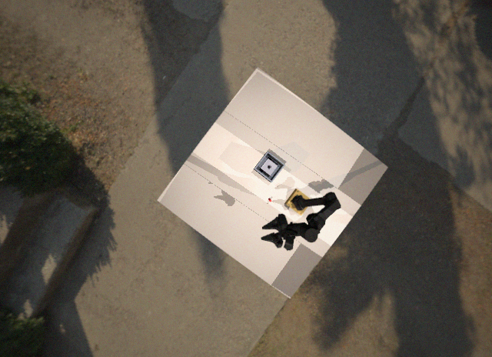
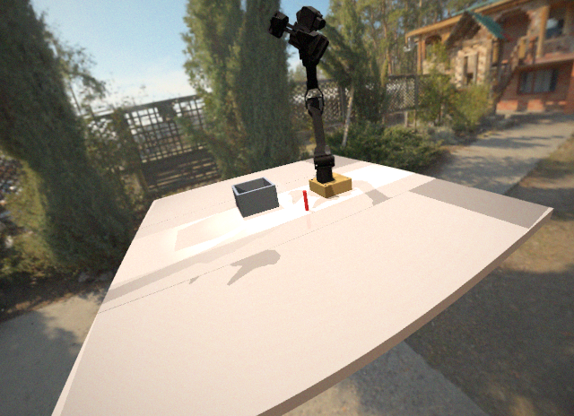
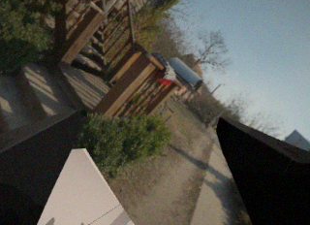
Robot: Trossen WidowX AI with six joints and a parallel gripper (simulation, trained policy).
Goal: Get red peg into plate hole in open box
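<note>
Now: gripper tip 540 mm above the red peg, 120 mm to the left of it and 30 mm past it. The rest, counted from my gripper tip: plate (530 mm below, 290 mm to the right, 150 mm ahead); then grey box (550 mm below, 290 mm to the right, 150 mm ahead).
</note>
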